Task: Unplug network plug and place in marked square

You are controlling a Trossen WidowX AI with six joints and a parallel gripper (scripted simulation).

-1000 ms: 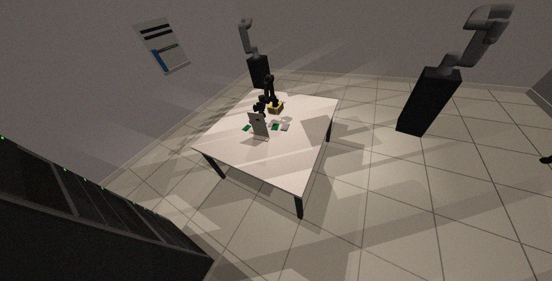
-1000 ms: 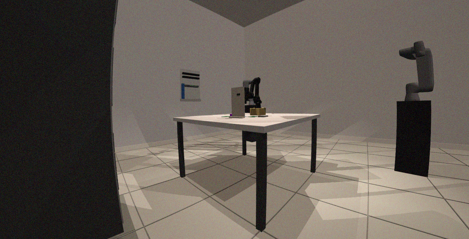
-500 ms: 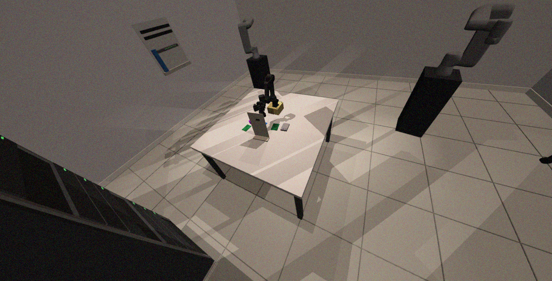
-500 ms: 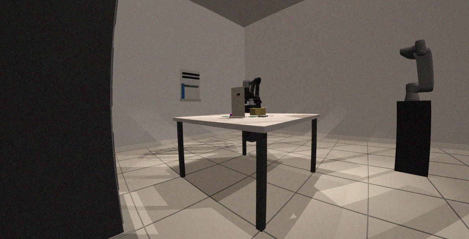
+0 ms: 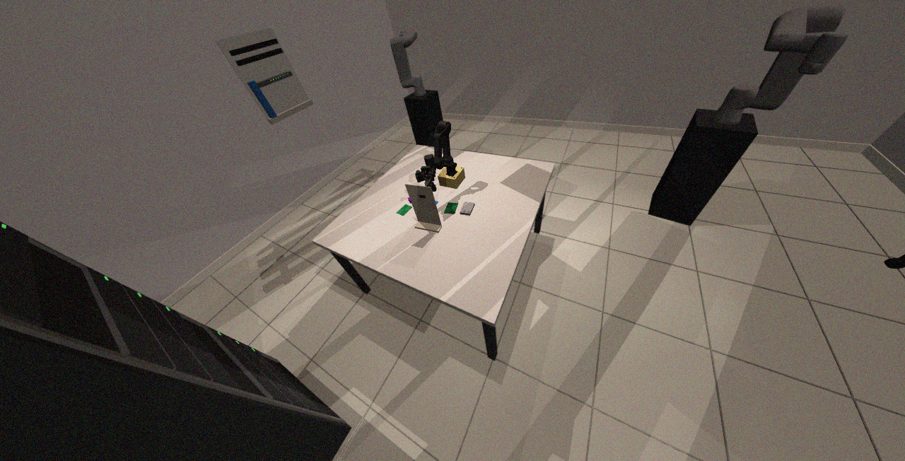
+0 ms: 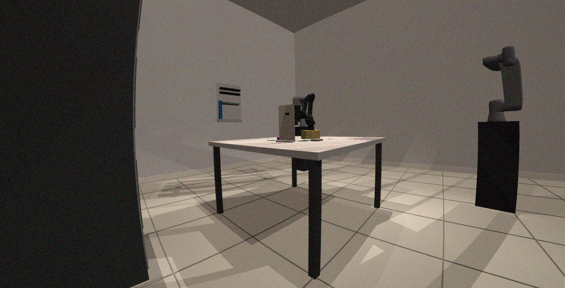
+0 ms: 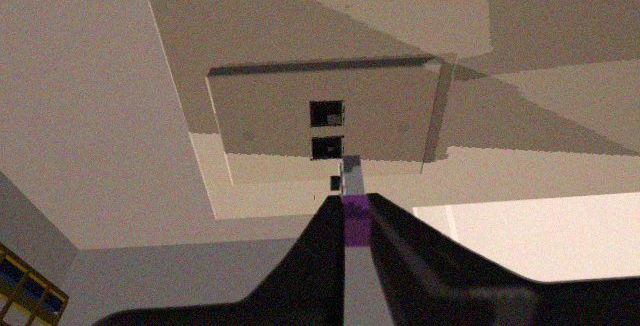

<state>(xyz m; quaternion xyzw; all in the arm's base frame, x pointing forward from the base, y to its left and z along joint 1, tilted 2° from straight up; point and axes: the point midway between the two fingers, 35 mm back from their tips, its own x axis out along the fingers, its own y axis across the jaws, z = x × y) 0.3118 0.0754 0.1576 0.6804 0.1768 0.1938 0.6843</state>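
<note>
My gripper tip is 5 cm past the blue marked square, 11 cm to the left of it and 24 cm above it. Also, from my gripper tip: grey piece (15 cm behind, 16 cm to the left, 23 cm below); upright panel (8 cm ahead, 3 cm to the left, 9 cm below); network plug (right at my gripper tip).
</note>
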